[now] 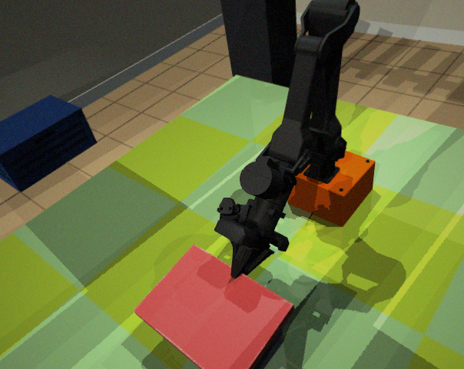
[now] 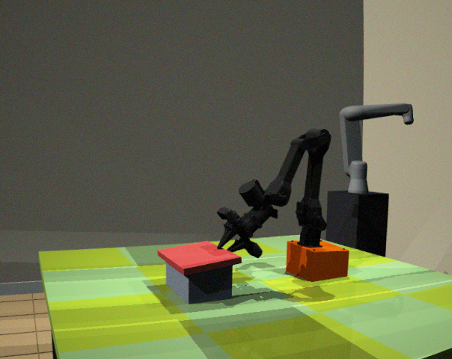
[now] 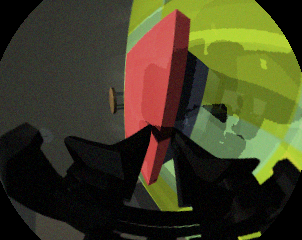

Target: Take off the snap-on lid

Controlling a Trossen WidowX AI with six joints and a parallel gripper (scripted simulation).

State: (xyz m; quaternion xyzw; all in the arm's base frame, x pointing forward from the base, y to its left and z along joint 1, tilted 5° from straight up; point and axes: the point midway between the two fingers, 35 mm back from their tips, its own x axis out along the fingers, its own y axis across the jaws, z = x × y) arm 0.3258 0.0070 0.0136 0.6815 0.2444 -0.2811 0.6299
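The red lid is 80 mm ahead of my gripper tip. Also, from my gripper tip: grey-blue storage box 70 mm ahead, 60 mm below.
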